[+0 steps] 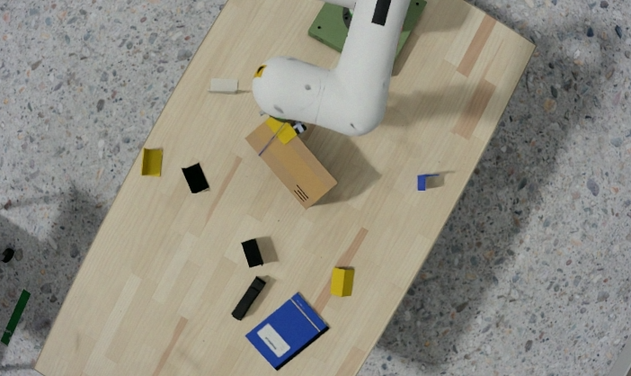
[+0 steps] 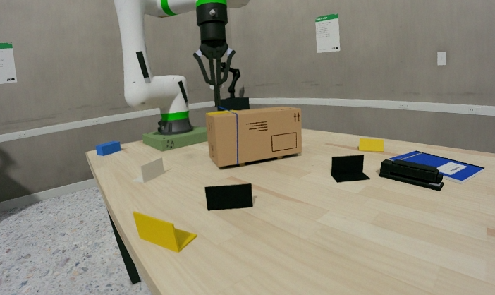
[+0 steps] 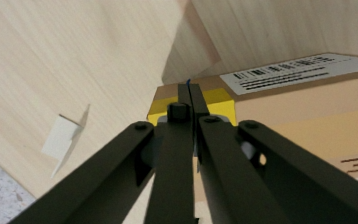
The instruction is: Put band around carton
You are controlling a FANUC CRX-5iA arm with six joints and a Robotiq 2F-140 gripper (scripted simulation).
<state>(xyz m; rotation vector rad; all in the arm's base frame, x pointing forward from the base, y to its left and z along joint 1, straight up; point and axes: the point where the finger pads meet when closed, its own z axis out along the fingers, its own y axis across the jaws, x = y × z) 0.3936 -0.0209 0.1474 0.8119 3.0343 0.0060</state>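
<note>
Right now the yellow corner guard is 20 mm ahead of my hand, 10 mm to the right of it and 60 mm below it. The rest, counted from my hand: blue corner guard (60 mm behind, 410 mm to the left, 150 mm below); white corner guard (10 mm ahead, 230 mm to the right, 180 mm below); brown carton (90 mm ahead, 50 mm to the left, 110 mm below).
</note>
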